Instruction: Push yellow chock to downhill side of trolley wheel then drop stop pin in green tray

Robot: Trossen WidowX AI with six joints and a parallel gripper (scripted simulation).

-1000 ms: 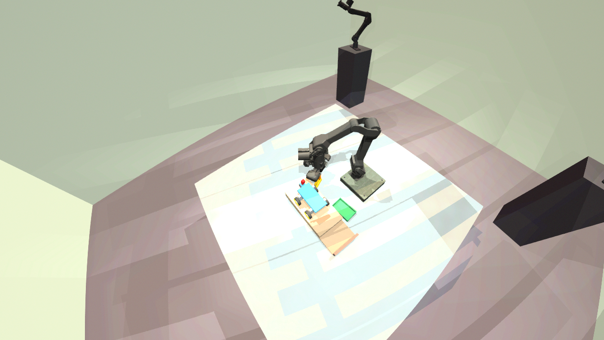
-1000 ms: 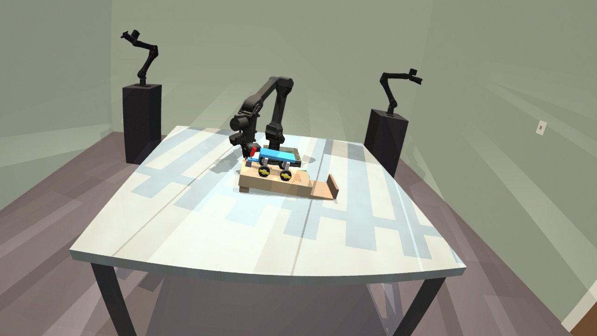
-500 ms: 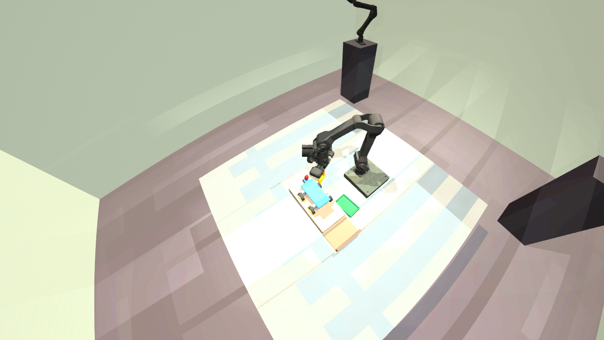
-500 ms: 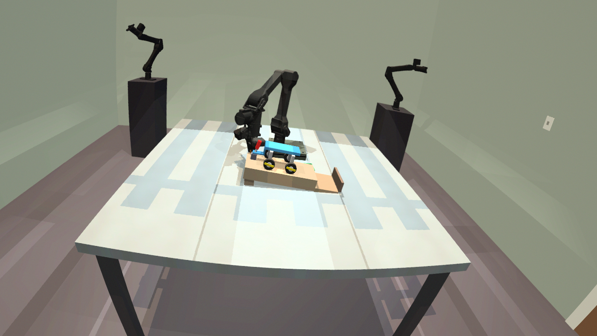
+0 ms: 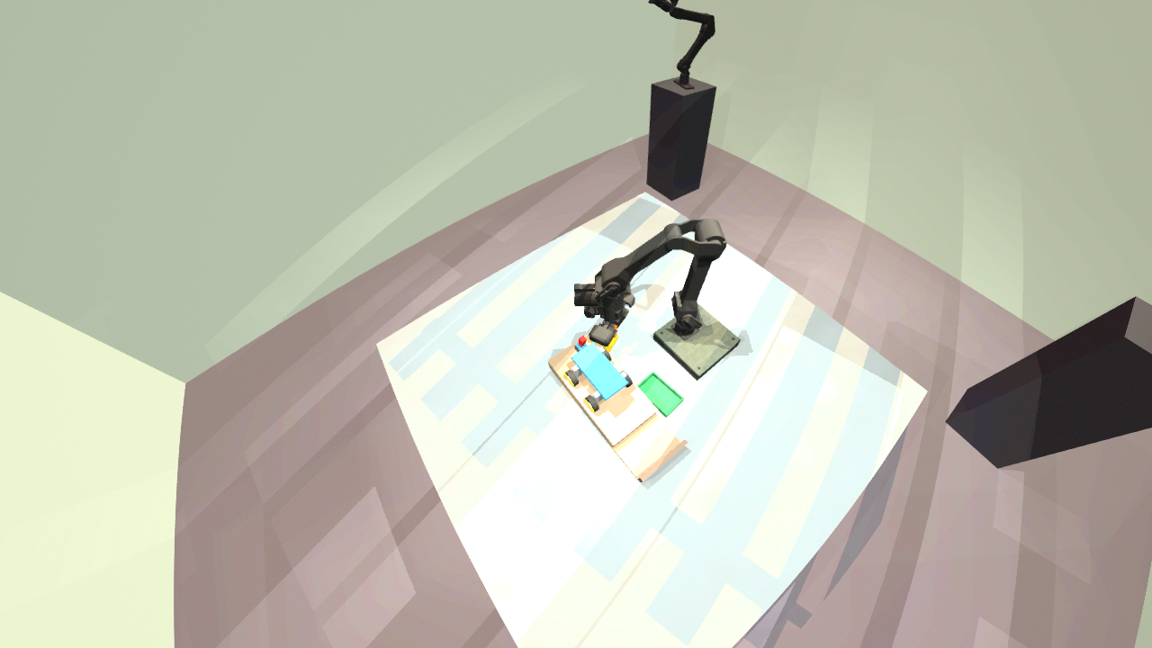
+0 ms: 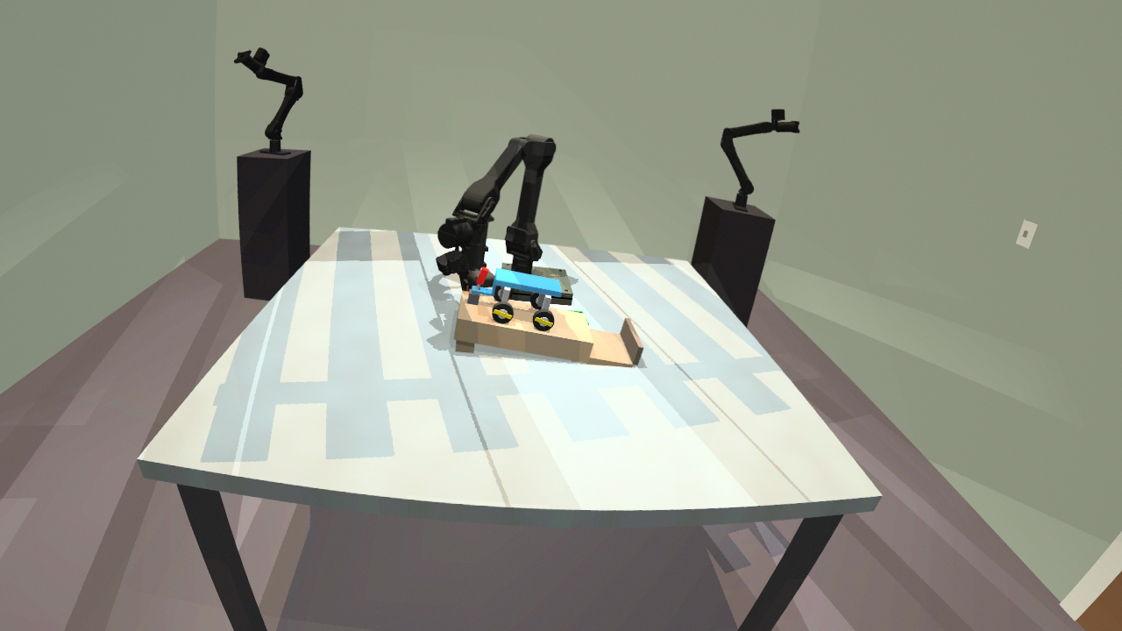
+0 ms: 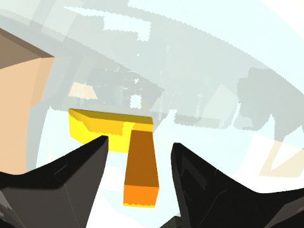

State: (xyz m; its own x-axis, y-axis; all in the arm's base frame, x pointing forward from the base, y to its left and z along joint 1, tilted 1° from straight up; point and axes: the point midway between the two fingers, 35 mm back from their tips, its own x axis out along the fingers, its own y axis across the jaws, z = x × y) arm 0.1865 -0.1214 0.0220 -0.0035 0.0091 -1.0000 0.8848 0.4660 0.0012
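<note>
Right now my gripper tip is 13 cm short of the red-headed stop pin, 3 cm to the right of it and 10 cm below it. Also, from my gripper tip: yellow chock: 2 cm ahead, 1 cm to the left, 1 cm below; blue trolley: 14 cm ahead, 13 cm to the left, 8 cm above; ramp: 14 cm ahead, 14 cm to the left, 2 cm above.
</note>
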